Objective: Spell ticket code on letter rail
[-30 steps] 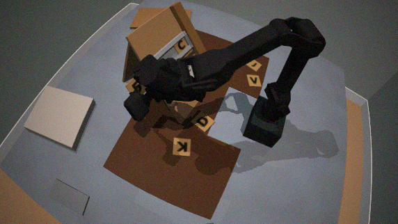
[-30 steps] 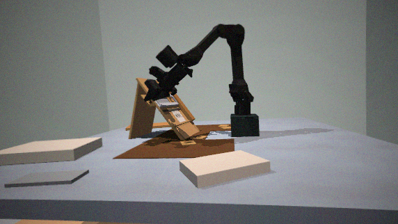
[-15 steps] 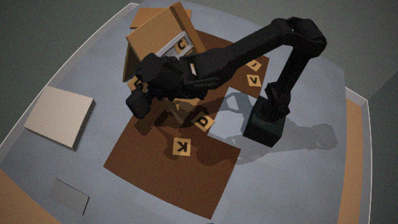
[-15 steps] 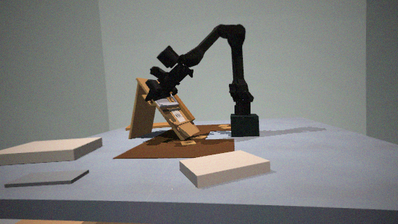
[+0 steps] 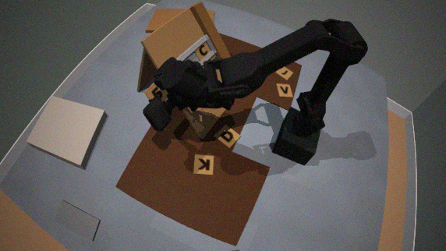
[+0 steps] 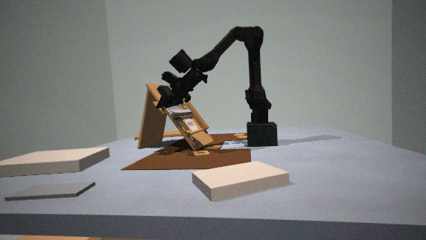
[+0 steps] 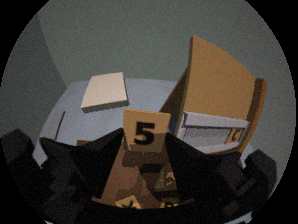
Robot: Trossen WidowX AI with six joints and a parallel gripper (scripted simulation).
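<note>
Now: gripper tip 15 cm to the left of the white ticket, 10 cm past it and 8 cm above it. From my gripper tip the other things lie so: thin grey plate 38 cm to the left, 18 cm below, 17 cm ahead; brown mat 21 cm behind, 18 cm below, 11 cm to the right; beige block 35 cm ahead, 16 cm below, 11 cm to the left.
</note>
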